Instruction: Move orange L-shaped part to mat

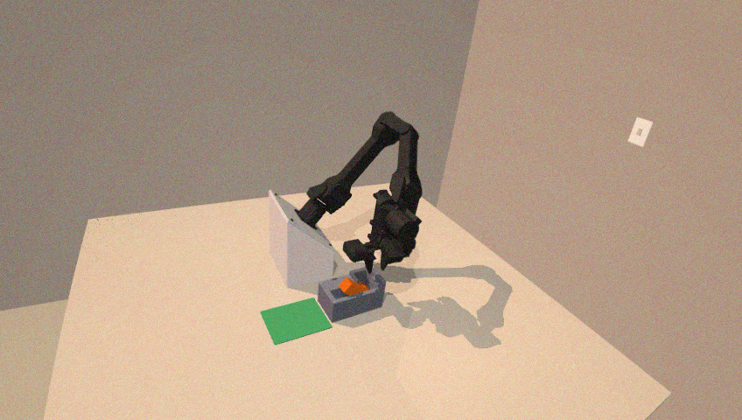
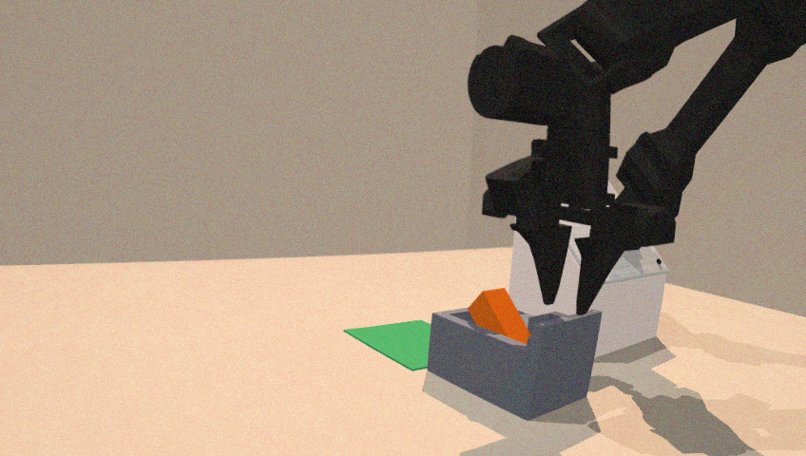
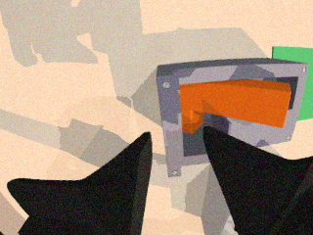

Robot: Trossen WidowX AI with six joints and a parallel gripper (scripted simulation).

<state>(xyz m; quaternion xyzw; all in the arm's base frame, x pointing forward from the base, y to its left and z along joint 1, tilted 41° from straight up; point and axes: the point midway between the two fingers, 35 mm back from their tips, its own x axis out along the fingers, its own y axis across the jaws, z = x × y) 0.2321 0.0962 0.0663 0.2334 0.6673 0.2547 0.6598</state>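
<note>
Right now the orange L-shaped part is 40 mm to the right of my gripper tip and 60 mm below it. Round my gripper tip: green mat (220 mm to the right, 110 mm below).
</note>
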